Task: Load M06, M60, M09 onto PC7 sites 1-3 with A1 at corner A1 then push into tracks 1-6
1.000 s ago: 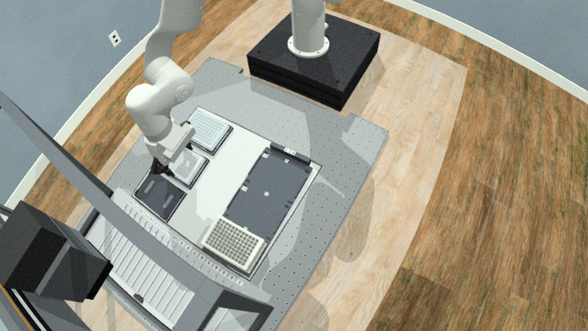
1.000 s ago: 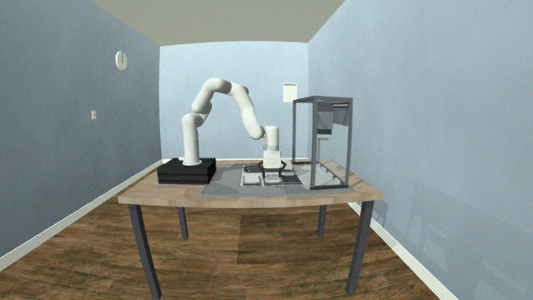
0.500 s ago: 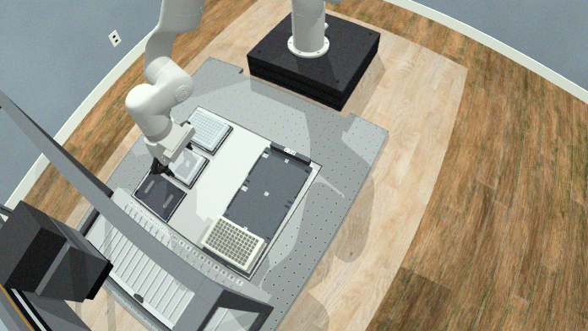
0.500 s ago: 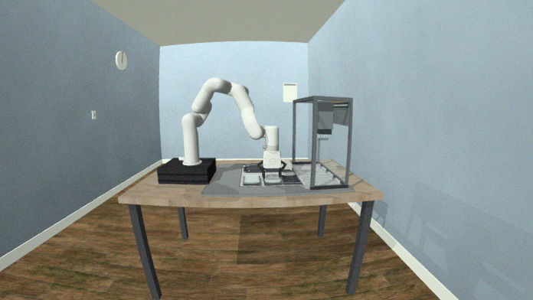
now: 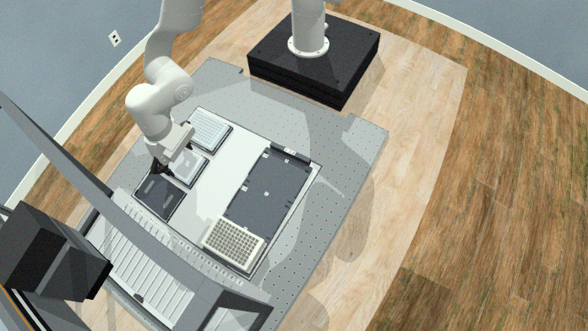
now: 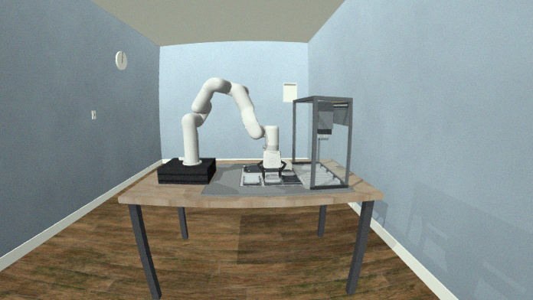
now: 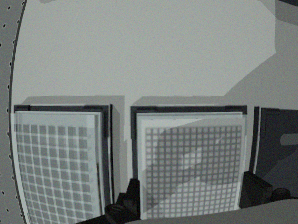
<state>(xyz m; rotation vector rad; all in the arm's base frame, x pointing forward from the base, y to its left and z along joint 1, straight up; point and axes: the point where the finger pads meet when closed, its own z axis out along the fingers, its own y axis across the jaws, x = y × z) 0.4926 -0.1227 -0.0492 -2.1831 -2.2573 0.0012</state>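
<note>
Right now the plate nest S2 is 3 cm below my hand. Also, from my hand: carrier PC7 (26 cm to the left, 2 cm below); plate nest S1 (11 cm behind, 3 cm below); plate nest S3 (11 cm ahead, 3 cm below).
</note>
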